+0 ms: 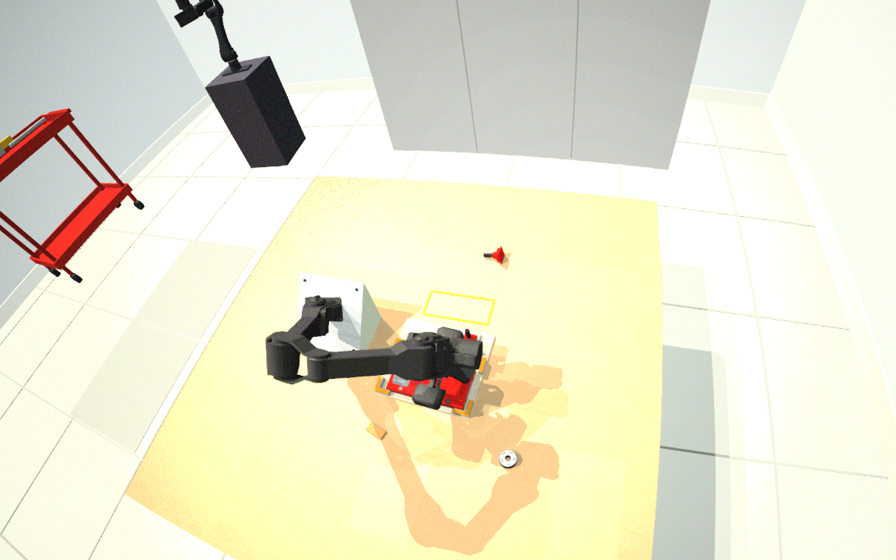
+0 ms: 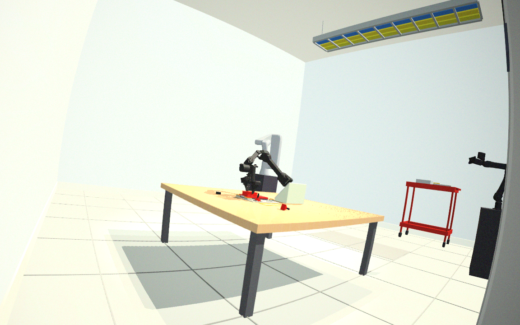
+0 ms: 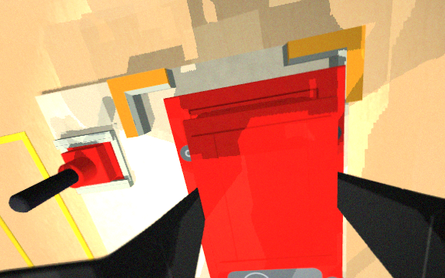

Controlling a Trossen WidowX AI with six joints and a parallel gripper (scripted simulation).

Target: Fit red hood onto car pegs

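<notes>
My gripper tip is now right at the red hood. Round my gripper tip: jig 30 mm behind, 40 mm to the left, 30 mm below; tan block 150 mm behind, 140 mm to the right, 40 mm below.
</notes>
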